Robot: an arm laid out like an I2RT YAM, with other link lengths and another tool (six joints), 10 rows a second.
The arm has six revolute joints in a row. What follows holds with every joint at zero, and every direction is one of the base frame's. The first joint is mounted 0.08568 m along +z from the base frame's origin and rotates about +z. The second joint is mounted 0.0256 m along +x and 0.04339 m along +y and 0.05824 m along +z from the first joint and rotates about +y. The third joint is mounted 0.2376 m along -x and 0.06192 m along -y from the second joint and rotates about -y. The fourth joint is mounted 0.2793 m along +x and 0.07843 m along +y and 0.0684 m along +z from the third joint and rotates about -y. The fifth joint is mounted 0.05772 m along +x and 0.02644 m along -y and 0.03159 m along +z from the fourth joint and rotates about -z. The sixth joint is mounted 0.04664 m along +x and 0.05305 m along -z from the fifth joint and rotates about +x. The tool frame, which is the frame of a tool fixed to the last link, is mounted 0.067 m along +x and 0.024 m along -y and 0.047 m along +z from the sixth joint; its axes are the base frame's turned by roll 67.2, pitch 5.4 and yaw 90 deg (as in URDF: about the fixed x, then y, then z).
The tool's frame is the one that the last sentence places.
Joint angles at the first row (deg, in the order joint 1, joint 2, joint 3, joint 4, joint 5, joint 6):
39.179 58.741 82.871 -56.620 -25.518 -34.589
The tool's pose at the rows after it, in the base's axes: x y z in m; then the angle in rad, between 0 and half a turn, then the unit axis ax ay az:
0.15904 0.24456 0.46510 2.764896 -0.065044 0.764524 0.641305
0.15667 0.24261 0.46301 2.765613 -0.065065 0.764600 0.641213
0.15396 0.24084 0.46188 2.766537 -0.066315 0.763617 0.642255
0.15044 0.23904 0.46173 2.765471 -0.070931 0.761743 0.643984
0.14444 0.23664 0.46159 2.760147 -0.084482 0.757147 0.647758
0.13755 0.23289 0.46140 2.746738 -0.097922 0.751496 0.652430
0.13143 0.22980 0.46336 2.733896 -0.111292 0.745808 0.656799
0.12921 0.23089 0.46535 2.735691 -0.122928 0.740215 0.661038
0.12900 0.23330 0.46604 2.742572 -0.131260 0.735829 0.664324
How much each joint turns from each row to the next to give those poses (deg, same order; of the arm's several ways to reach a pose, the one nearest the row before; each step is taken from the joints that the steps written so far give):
0.000 -0.153 -0.153 0.043 -0.305 0.110
-0.023 -0.875 -0.896 -0.022 -0.045 -0.022
0.000 -0.830 -0.742 0.021 -0.175 -0.044
0.024 -0.875 -0.637 0.046 -0.261 -0.327
-0.023 -1.485 -1.221 0.458 -0.656 -1.115
0.000 -2.035 -1.642 0.766 -0.372 -1.006
0.000 -1.465 -0.809 0.458 -0.393 -1.005
0.002 -0.042 -0.022 0.548 -0.960 -0.808
-0.002 0.373 0.002 0.611 -0.964 -0.547

